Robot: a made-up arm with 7 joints. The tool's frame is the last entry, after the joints. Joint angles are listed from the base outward. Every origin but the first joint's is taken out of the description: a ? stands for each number. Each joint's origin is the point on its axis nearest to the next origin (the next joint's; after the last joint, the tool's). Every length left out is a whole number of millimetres.
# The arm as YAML. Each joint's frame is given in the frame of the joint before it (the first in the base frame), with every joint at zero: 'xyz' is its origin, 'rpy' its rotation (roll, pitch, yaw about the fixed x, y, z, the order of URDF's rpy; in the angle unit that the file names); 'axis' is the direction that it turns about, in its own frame. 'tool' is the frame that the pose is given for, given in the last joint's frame.
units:
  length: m
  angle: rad
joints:
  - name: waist
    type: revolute
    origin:
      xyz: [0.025, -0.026, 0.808]
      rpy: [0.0, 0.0, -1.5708]
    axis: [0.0, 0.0, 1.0]
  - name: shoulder
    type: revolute
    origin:
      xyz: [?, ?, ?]
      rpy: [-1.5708, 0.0, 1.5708]
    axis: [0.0, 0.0, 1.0]
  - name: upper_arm
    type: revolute
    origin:
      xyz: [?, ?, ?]
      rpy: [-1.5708, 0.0, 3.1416]
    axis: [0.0, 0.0, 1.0]
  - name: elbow
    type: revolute
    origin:
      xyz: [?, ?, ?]
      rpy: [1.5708, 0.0, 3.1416]
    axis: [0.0, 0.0, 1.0]
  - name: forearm
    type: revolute
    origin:
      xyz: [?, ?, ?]
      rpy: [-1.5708, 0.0, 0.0]
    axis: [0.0, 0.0, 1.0]
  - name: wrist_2
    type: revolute
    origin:
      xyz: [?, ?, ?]
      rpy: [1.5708, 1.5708, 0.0]
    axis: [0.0, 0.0, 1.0]
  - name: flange
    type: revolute
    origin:
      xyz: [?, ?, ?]
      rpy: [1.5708, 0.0, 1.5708]
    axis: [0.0, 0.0, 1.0]
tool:
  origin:
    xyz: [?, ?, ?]
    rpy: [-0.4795, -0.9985, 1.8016]
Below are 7 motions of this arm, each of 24 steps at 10 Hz.
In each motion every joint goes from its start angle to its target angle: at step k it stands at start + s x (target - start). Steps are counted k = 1, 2, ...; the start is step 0. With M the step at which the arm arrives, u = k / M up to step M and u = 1 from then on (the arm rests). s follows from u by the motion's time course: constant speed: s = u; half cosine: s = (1 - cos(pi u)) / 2; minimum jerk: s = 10 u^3 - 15 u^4 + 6 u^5.
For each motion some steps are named. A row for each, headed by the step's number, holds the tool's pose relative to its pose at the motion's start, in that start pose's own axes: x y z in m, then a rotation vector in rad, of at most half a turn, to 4 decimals.
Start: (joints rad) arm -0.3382 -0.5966 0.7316 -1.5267 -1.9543 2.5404 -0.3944
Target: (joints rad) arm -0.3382 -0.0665 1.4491 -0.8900 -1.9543 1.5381 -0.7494
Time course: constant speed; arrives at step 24
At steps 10, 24:
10: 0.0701 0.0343 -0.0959 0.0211 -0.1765 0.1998
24: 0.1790 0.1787 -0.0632 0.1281 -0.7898 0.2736

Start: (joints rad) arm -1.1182 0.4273 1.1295 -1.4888 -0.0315 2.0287 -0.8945
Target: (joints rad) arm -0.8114 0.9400 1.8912 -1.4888 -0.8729 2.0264 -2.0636
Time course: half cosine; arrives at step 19
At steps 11, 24:
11: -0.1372 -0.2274 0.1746 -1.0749 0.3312 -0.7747
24: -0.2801 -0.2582 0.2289 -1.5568 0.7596 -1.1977

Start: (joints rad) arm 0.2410 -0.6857 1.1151 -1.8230 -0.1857 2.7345 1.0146
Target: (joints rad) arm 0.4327 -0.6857 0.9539 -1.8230 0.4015 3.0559 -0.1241
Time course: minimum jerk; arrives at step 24
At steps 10, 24:
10: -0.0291 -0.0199 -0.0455 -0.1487 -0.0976 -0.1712
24: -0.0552 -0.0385 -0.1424 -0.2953 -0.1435 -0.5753

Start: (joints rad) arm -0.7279 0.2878 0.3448 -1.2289 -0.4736 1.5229 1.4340
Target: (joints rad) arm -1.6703 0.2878 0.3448 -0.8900 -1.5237 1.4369 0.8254
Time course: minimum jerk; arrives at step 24
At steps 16, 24:
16: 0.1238 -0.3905 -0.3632 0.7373 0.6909 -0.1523
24: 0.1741 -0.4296 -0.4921 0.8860 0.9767 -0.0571

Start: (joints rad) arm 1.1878 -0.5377 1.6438 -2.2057 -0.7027 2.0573 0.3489
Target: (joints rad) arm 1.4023 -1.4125 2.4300 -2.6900 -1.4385 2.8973 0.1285
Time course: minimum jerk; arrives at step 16
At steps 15, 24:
15: 0.1234 0.3314 0.5219 -1.5134 1.2640 -0.9808
24: 0.1247 0.3324 0.5219 -1.5188 1.2646 -0.9812

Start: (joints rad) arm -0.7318 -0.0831 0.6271 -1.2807 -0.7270 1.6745 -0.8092
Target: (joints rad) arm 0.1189 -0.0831 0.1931 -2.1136 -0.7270 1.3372 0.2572
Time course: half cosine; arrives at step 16
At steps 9, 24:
9: -0.0580 -0.2293 0.2246 -0.0882 -0.2995 0.2606
24: -0.1258 -0.2981 0.4330 -0.1813 -0.2642 0.5429

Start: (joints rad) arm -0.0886 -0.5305 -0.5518 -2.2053 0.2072 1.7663 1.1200
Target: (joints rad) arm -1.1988 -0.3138 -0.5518 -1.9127 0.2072 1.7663 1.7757
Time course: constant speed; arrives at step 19
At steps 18, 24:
18: -0.0277 -0.0786 -0.5883 1.3825 -0.8709 0.4080
24: -0.0182 -0.0673 -0.6199 1.4545 -0.9241 0.4341

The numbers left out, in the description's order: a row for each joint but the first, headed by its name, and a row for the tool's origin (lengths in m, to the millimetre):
shoulder: -0.027 -0.019 0.0
upper_arm: 0.018 -0.241 0.0
elbow: -0.065 -0.007 0.0
forearm: -0.074 0.449 0.0
wrist_2: -0.019 -0.011 0.0
flange: 0.005 0.145 0.0
tool: 0.011 -0.014 0.0

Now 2 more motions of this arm.
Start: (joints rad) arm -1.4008 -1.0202 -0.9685 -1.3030 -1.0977 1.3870 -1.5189
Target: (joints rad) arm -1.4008 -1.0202 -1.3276 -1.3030 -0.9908 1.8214 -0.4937
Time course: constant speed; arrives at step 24
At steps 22, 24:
22: 0.1253 0.0631 0.0611 0.9726 -0.1592 0.4977
24: 0.1350 0.0701 0.0692 1.0635 -0.1733 0.5410

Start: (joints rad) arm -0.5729 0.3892 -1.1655 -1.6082 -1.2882 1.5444 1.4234
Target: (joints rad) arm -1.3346 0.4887 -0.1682 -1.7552 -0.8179 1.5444 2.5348
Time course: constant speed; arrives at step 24
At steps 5, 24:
5: -0.0260 0.0597 0.0301 0.0419 -0.0773 0.1339
24: -0.0834 0.2769 0.0827 0.1629 -0.0704 0.7900

